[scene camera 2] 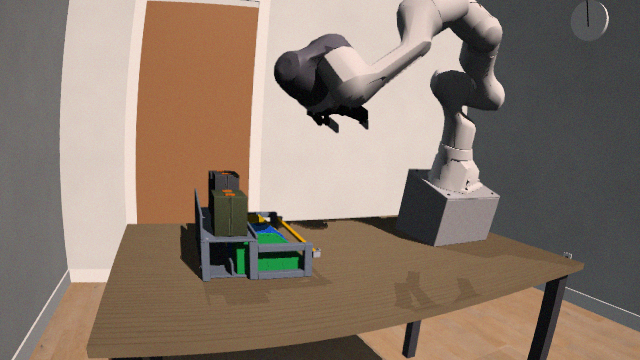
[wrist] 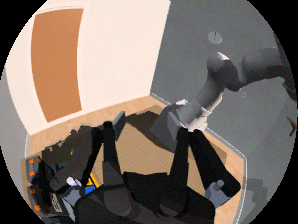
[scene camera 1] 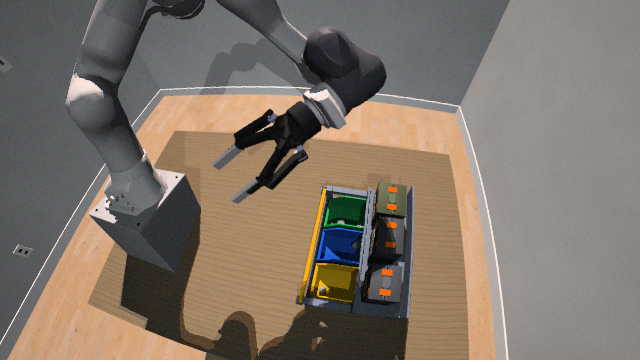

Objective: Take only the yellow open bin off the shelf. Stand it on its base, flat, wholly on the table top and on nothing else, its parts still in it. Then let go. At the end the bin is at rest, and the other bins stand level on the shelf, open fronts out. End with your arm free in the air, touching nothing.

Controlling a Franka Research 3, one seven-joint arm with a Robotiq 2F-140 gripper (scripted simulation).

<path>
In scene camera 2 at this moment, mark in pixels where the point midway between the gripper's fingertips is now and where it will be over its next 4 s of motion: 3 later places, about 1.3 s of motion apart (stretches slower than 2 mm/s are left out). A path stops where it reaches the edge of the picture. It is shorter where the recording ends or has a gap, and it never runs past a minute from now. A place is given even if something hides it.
My gripper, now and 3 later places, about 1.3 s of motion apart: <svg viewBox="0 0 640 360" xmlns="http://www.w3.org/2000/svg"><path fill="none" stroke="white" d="M352 127L322 148L316 158L313 157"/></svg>
</path>
